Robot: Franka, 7 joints.
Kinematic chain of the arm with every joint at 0, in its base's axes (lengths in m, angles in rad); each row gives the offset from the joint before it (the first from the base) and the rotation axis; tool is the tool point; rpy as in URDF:
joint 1: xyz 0 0 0.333 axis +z
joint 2: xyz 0 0 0 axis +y
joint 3: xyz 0 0 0.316 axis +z
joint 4: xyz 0.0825 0 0 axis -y
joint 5: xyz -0.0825 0 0.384 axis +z
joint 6: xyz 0 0 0 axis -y
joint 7: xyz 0.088 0 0 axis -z
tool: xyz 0 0 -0.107 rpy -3.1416 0 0
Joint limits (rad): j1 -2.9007..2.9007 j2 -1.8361..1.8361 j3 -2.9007..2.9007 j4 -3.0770..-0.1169 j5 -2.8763..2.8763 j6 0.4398..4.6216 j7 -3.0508..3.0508
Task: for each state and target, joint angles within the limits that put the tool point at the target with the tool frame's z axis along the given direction. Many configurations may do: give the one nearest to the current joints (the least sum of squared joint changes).
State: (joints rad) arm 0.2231 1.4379 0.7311 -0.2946 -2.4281 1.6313 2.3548
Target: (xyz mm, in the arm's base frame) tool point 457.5 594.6 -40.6 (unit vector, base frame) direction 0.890 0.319 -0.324
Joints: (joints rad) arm 0.5562 1.6325 0.6983 -0.8905 -2.7001 2.2815 2.3548
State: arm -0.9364 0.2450 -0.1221 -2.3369 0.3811 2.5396 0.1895
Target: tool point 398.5 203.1 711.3 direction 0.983 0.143 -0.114
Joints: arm -0.3702 -0.6034 0.6662 -2.2605 0.2349 3.2086 0.1895
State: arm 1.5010 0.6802 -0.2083 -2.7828 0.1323 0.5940 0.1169
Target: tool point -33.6 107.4 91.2 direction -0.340 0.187 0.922
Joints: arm 1.5089 1.2603 -0.1039 -2.5139 0.5417 0.5356 0.1169
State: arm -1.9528 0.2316 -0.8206 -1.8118 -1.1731 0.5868 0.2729
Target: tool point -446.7 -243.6 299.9 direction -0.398 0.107 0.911
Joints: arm -1.6989 0.6498 -0.7611 -2.3311 -2.0845 0.9459 0.2729
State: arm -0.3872 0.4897 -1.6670 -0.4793 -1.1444 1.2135 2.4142
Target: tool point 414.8 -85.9 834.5 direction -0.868 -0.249 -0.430
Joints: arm 0.1431 0.8242 -1.6793 -0.1828 -0.7081 0.4398 2.4142
